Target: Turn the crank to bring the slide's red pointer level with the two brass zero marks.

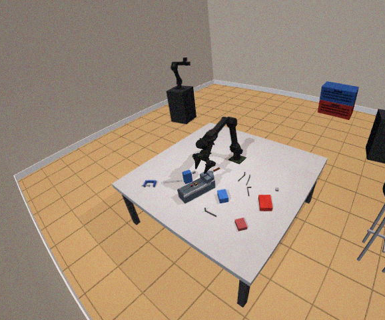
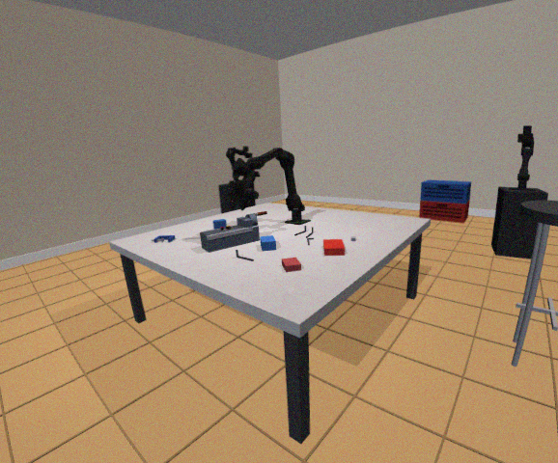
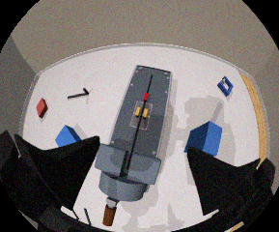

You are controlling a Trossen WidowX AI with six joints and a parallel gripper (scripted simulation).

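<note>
Now: gripper tip 100 mm past the brown crank handle, 70 mm to the right of it and 30 mm above it. From my gripper tip the other things lie so: red pointer (90 mm ahead, 20 mm to the right, 70 mm below).
</note>
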